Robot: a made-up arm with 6 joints.
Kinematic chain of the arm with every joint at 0, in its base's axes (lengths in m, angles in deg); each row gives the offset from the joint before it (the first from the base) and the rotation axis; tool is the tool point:
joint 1: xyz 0 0 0.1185 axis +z
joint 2: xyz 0 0.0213 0 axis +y
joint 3: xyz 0 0 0.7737 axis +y
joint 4: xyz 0 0 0.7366 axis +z
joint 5: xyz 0 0 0 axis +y
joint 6: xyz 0 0 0.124 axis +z
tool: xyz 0 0 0
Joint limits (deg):
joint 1: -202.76..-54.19
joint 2: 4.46..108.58
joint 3: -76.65..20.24
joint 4: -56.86..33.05
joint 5: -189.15..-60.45
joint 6: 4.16..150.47
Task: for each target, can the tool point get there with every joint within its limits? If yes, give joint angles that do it. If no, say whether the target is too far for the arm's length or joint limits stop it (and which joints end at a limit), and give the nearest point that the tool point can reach.
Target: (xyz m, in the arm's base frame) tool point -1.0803 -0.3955 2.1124
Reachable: no: too far | nearest point -0.7410 -0.2713 1.4862 | short by 0.723 m
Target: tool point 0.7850 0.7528 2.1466
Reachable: no: too far | nearest point 0.3498 0.3355 1.4874 | short by 0.893 m
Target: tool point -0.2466 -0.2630 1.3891
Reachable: yes | joints -137.38 33.22 -34.29 -5.66 -154.73 129.89
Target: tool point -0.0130 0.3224 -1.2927
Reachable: no: joint limits stop it (at a limit: joint 1, joint 2, joint 3, joint 5) | nearest point -1.1129 0.4489 -0.5280 | short by 1.346 m
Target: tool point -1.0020 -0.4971 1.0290
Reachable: yes | joints -157.67 60.08 -11.84 -31.36 -116.43 61.54
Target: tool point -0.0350 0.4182 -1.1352
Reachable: no: joint limits stop it (at a limit: joint 1, joint 2, joint 3, joint 5) | nearest point -1.1125 0.4507 -0.5275 | short by 1.237 m
